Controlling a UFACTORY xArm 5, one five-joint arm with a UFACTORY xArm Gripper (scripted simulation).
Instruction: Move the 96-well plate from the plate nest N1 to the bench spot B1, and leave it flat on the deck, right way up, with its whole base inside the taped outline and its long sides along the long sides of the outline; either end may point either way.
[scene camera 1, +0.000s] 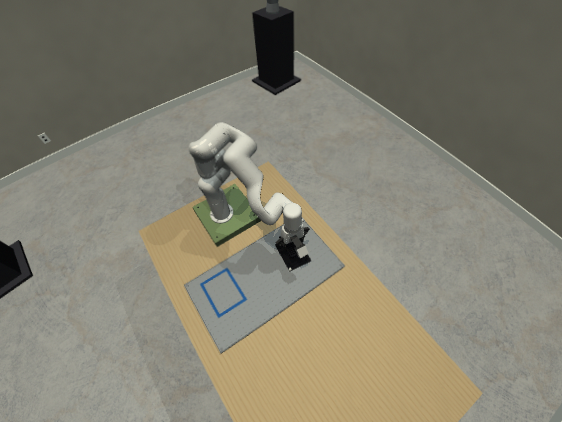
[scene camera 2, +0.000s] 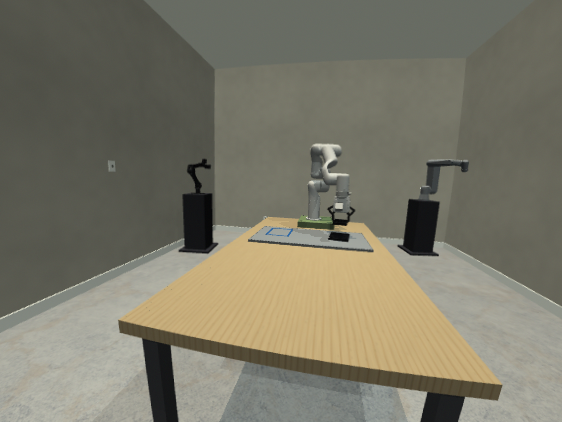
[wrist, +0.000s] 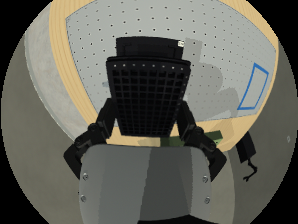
Labels:
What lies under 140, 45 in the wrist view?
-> A black plate nest N1.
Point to my gripper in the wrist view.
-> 146, 107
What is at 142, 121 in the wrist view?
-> A black 96-well plate.

